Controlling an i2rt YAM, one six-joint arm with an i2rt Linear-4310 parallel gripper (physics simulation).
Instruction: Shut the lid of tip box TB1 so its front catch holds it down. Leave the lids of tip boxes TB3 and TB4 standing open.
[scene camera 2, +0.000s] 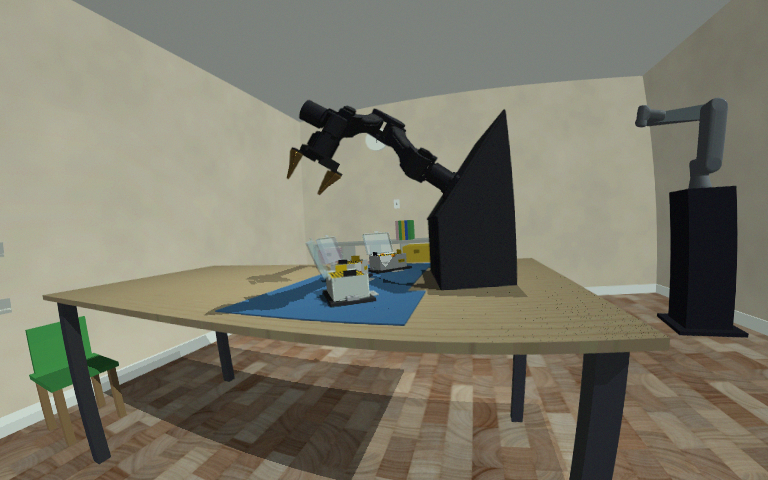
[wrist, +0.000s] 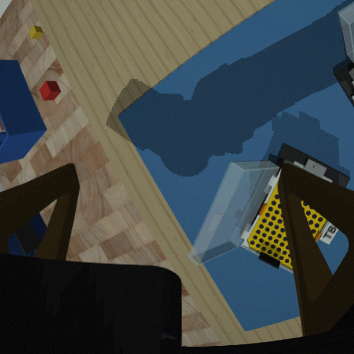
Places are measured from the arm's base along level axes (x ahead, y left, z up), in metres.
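Where they show: gripper, fingertip midpoint: (scene camera 2: 303, 186) (wrist: 177, 174); arm's base at its link origin: (scene camera 2: 452, 185).
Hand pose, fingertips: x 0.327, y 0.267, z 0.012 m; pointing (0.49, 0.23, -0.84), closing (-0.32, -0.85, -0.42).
Each offset is from my fingertips to the centre of the thing. "spot": to the spot under its first point. Level surfaces: height alone.
Three tip boxes show in scene camera 2, each with its clear lid standing open. The front box @(0.127 m back, 0.014 m right, 0.256 m down) (scene camera 2: 347, 287) is white with a yellow tip rack; a lid @(spot: 0.114 m back, 0.091 m left, 0.179 m down) (scene camera 2: 315, 257) leans up at its left. A second box stands behind it, partly hidden, with a raised lid @(spot: 0.086 m ahead, 0.196 m right, 0.189 m down) (scene camera 2: 330, 250). A grey box @(0.017 m back, 0.420 m right, 0.256 m down) (scene camera 2: 381, 262) is farther back, its lid (scene camera 2: 376, 243) upright. The wrist view shows a box @(0.119 m back, 0.005 m right, 0.225 m down) (wrist: 270, 227) with its lid (wrist: 227, 210) open; its label reads "TB", the number hidden by a finger. My gripper (scene camera 2: 304, 186) (wrist: 177, 174) is open and empty, high above the boxes.
The boxes stand on a blue mat @(0.289 m down) (scene camera 2: 271, 311) (wrist: 265, 305) on the wooden table @(0.292 m down) (scene camera 2: 509, 316) (wrist: 140, 40). Another box's black base @(spot: 0.030 m ahead, 0.127 m right, 0.281 m down) (wrist: 345, 80) shows at the right edge. My black pedestal (scene camera 2: 478, 226) stands right of the mat. A blue bin (wrist: 20, 110) and red cube (wrist: 50, 91) are on the floor.
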